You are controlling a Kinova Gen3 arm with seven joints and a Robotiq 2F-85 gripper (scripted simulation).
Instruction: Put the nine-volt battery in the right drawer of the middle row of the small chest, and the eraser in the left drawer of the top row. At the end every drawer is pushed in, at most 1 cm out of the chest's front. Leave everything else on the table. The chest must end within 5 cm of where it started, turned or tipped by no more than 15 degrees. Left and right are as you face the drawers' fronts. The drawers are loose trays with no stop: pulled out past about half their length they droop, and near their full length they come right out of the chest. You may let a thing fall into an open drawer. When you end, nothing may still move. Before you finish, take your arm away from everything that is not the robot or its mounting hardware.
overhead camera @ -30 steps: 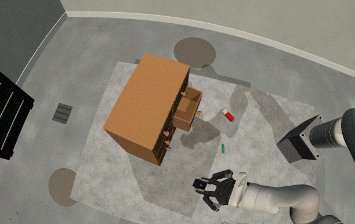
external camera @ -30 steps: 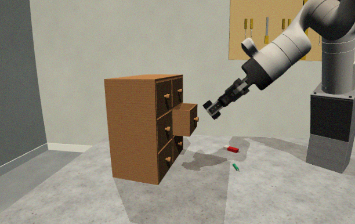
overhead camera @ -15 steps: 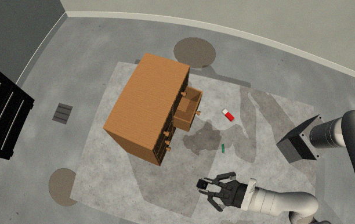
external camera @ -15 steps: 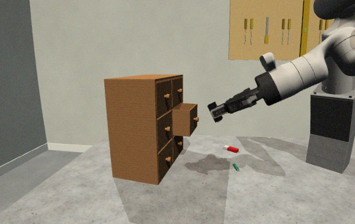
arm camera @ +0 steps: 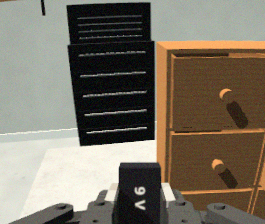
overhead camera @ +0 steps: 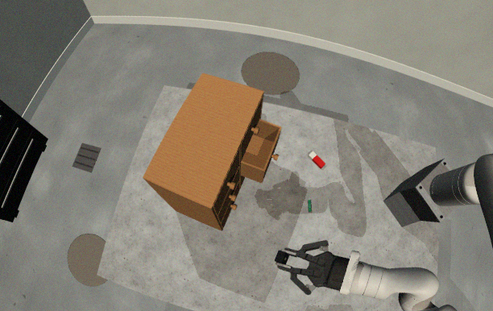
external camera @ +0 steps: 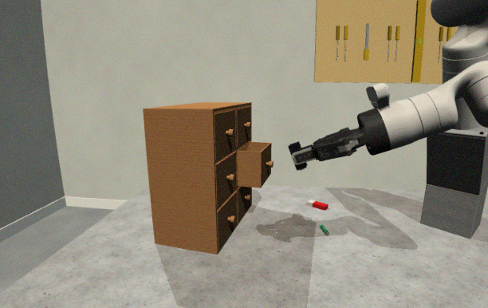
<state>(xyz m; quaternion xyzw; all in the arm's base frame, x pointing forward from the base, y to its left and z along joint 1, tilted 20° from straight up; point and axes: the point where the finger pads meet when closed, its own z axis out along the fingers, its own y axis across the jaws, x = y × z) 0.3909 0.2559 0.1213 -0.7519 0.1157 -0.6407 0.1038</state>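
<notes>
Now: the nine-volt battery 10 mm below my hand and 10 mm ahead of it. Also, from my hand: eraser: 390 mm to the right, 250 mm below, 40 mm behind; small green cylinder: 250 mm below, 220 mm to the right, 60 mm behind.
</notes>
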